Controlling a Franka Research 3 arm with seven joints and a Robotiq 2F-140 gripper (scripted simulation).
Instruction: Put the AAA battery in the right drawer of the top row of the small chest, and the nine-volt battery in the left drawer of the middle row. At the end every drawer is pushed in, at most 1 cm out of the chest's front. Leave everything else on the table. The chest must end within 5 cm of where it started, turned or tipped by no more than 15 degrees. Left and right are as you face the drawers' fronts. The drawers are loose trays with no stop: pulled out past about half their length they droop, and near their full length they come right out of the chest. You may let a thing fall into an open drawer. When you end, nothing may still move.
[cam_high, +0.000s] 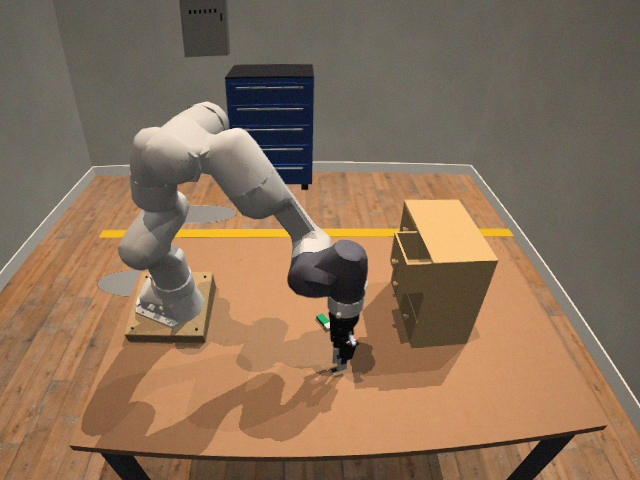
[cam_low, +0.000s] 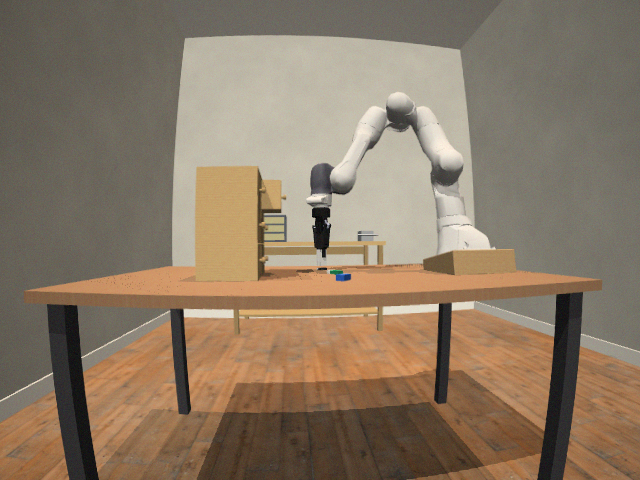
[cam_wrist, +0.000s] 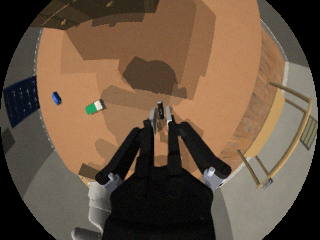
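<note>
Right now the thin black AAA battery is 5 cm below my hand. Also, from my hand: green-and-white AAA battery 6 cm behind, 17 cm to the left, 4 cm below; blue nine-volt battery 10 cm behind, 36 cm to the left, 4 cm below.
</note>
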